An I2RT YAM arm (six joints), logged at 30 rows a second.
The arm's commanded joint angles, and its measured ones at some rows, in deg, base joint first. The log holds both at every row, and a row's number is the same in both.
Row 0, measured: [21.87, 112.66, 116.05, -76.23, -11.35, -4.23]
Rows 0 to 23, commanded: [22.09, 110.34, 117.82, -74.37, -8.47, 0.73]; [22.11, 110.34, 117.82, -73.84, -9.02, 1.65]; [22.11, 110.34, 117.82, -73.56, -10.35, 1.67]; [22.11, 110.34, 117.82, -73.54, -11.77, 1.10]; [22.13, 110.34, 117.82, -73.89, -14.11, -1.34]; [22.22, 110.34, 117.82, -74.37, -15.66, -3.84]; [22.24, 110.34, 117.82, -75.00, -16.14, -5.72]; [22.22, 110.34, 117.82, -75.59, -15.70, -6.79]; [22.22, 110.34, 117.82, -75.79, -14.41, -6.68]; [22.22, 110.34, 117.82, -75.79, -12.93, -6.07]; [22.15, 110.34, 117.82, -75.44, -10.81, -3.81]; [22.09, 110.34, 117.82, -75.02, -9.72, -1.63]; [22.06, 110.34, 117.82, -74.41, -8.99, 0.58]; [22.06, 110.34, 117.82, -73.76, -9.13, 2.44]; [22.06, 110.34, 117.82, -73.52, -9.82, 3.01]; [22.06, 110.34, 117.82, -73.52, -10.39, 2.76]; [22.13, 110.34, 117.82, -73.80, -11.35, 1.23]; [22.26, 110.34, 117.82, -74.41, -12.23, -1.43]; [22.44, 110.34, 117.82, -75.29, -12.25, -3.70]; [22.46, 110.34, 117.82, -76.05, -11.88, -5.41]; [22.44, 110.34, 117.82, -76.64, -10.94, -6.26]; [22.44, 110.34, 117.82, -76.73, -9.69, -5.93]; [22.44, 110.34, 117.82, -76.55, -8.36, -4.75]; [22.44, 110.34, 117.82, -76.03, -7.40, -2.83]
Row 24, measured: [22.17, 112.66, 116.05, -76.93, -10.31, -3.27]
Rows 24 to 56, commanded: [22.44, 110.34, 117.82, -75.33, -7.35, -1.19]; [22.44, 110.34, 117.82, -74.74, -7.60, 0.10]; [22.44, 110.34, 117.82, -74.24, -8.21, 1.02]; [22.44, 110.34, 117.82, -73.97, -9.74, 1.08]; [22.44, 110.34, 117.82, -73.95, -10.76, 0.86]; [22.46, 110.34, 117.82, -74.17, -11.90, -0.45]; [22.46, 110.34, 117.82, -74.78, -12.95, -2.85]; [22.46, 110.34, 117.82, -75.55, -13.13, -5.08]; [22.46, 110.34, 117.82, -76.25, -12.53, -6.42]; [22.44, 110.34, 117.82, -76.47, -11.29, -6.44]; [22.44, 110.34, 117.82, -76.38, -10.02, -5.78]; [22.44, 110.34, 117.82, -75.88, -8.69, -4.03]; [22.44, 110.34, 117.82, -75.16, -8.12, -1.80]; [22.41, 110.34, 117.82, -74.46, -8.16, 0.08]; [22.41, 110.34, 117.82, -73.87, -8.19, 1.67]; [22.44, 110.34, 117.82, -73.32, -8.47, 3.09]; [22.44, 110.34, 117.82, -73.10, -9.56, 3.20]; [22.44, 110.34, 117.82, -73.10, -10.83, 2.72]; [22.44, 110.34, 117.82, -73.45, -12.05, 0.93]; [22.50, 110.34, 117.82, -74.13, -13.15, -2.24]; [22.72, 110.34, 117.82, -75.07, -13.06, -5.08]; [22.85, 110.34, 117.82, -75.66, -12.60, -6.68]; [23.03, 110.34, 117.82, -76.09, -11.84, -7.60]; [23.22, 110.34, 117.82, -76.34, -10.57, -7.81]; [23.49, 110.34, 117.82, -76.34, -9.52, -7.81]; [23.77, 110.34, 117.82, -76.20, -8.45, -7.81]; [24.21, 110.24, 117.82, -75.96, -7.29, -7.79]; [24.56, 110.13, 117.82, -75.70, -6.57, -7.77]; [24.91, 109.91, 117.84, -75.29, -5.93, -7.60]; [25.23, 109.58, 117.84, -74.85, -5.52, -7.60]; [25.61, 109.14, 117.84, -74.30, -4.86, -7.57]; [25.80, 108.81, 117.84, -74.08, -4.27, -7.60]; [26.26, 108.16, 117.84, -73.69, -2.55, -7.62]
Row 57, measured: [25.17, 112.57, 116.05, -74.61, -6.74, -6.66]
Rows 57 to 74, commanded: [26.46, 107.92, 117.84, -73.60, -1.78, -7.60]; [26.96, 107.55, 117.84, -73.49, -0.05, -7.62]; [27.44, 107.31, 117.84, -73.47, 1.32, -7.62]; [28.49, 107.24, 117.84, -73.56, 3.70, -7.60]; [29.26, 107.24, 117.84, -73.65, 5.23, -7.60]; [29.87, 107.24, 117.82, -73.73, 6.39, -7.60]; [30.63, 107.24, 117.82, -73.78, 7.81, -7.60]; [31.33, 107.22, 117.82, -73.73, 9.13, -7.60]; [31.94, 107.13, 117.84, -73.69, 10.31, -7.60]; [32.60, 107.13, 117.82, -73.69, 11.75, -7.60]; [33.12, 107.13, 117.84, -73.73, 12.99, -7.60]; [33.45, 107.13, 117.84, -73.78, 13.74, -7.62]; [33.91, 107.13, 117.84, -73.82, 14.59, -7.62]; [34.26, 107.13, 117.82, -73.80, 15.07, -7.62]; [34.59, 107.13, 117.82, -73.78, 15.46, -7.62]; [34.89, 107.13, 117.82, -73.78, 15.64, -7.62]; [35.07, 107.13, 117.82, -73.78, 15.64, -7.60]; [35.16, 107.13, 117.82, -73.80, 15.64, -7.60]
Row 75, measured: [34.76, 109.10, 116.05, -74.15, 12.47, -7.51]
